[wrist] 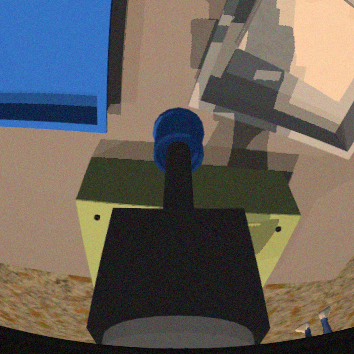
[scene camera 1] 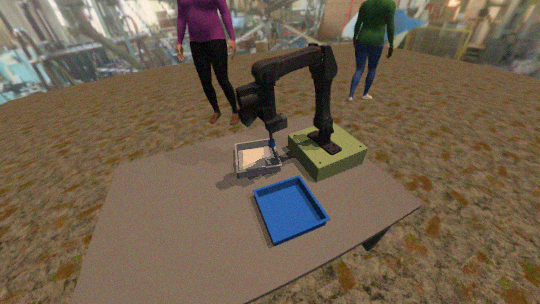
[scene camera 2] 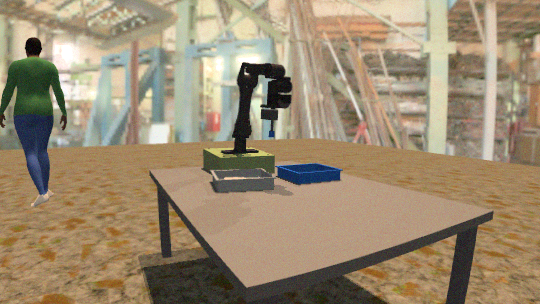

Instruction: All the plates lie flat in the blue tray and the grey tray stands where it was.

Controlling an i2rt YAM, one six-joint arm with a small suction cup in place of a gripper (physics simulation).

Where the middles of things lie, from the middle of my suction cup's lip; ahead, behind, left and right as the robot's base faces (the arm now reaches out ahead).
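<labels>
My suction cup is 19 cm to the right of the blue tray (scene camera 1: 289, 208), 3 cm short of it and 19 cm above it. Counted from my suction cup, the grey tray (scene camera 2: 266, 181) is 16 cm to the right, 1 cm ahead and 19 cm below.
</labels>
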